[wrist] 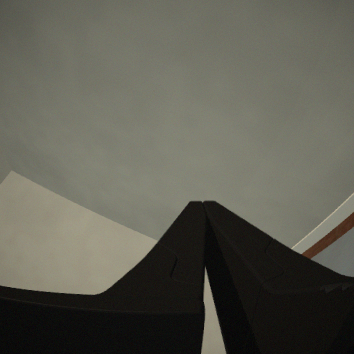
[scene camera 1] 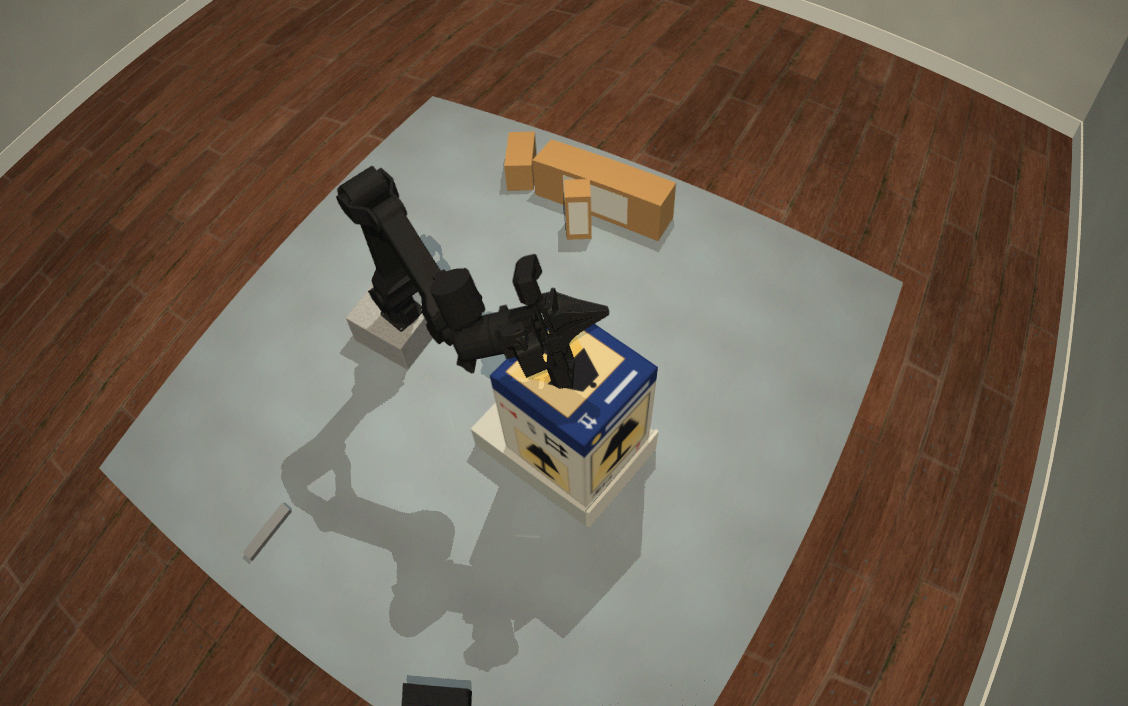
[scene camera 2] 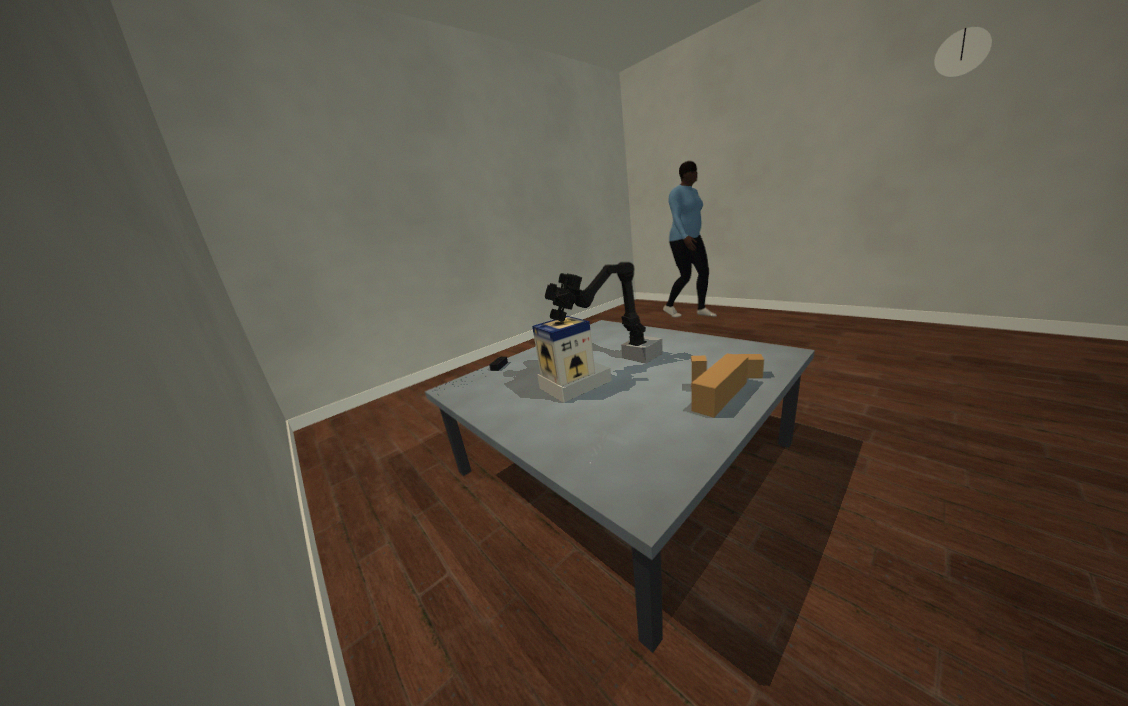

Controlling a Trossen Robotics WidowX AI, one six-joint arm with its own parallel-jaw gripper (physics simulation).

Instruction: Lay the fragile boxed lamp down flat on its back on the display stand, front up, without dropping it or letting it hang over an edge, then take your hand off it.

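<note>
The boxed lamp, cream with a blue-bordered top face, sits level on the cream display stand. A yellow panel with a dark lamp picture faces up, partly covered by my gripper. Upright lamp pictures show on the box's sides. A strip of stand shows at its left; the box's near lower corner lies close to the stand's corner. My gripper is shut and empty, pointing sideways above the box. A lower part of it hangs at the top face; whether it touches is unclear.
Orange-brown boxes stand near one table edge. The arm rises from a grey block. A thin grey bar and a black block lie on the table. A person stands beyond the table.
</note>
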